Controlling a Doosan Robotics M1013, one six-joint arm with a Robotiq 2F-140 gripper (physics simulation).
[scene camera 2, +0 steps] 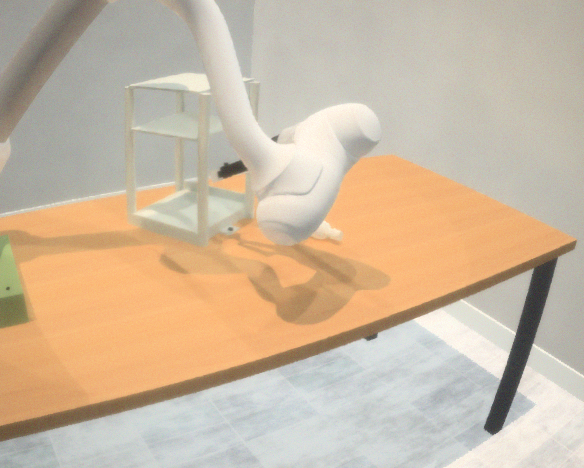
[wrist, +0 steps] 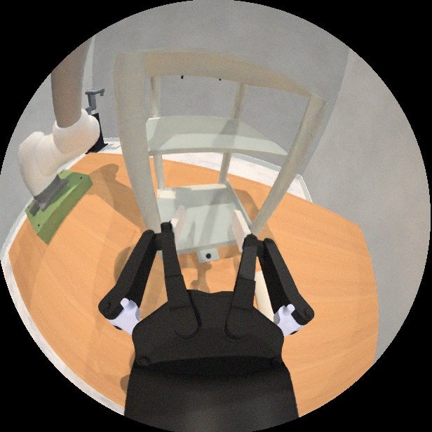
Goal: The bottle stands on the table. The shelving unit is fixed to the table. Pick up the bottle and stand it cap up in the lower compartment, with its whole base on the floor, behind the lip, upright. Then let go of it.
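The cream bottle lies on its side on the table, outside the shelving unit. In the scene view its narrow end points right and the arm hides the rest; in the wrist view it is mostly hidden behind the right finger. My gripper is open and empty, its fingers part-way apart, in front of the unit's open side and above the table. The lower compartment's floor shows bare, with a low lip around it.
The unit's middle shelf spans above the lower compartment, and its corner posts stand close by the fingers. A fixing tab with a dark hole sits at its base. A green block carries the arm's base on the left.
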